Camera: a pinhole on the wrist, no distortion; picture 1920 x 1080 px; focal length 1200.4 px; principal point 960.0 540.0 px. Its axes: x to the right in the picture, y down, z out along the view. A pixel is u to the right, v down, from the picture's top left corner.
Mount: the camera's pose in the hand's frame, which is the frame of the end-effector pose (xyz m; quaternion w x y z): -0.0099 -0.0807 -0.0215 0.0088 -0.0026 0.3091 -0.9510
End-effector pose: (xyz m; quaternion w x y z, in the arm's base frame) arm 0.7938 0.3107 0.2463 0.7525 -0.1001 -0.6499 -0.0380
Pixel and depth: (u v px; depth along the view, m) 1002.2 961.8 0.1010
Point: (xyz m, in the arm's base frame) 0.7222 0.1527 0.2570
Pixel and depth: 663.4 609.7 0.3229
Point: 0.5298 0.0841 0.3785
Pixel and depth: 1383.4 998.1 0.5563
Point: 0.3600 -0.2126 0.1521
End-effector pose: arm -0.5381 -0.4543 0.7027 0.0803 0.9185 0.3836 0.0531
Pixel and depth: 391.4 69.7 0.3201
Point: -0.5030 -0.2714 0.3714
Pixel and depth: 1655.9 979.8 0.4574
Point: -1.0269 -0.3324 0.3556
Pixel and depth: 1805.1 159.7 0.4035
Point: -0.8348 -0.5506 0.2780
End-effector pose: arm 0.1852 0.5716 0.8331 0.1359 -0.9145 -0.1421 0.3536
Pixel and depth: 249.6 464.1 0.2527
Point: 0.1191 0.8477 0.6841
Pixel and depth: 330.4 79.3 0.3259
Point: 0.0566 0.8312 0.5678
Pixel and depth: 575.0 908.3 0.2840
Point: 0.0864 0.9173 0.7796
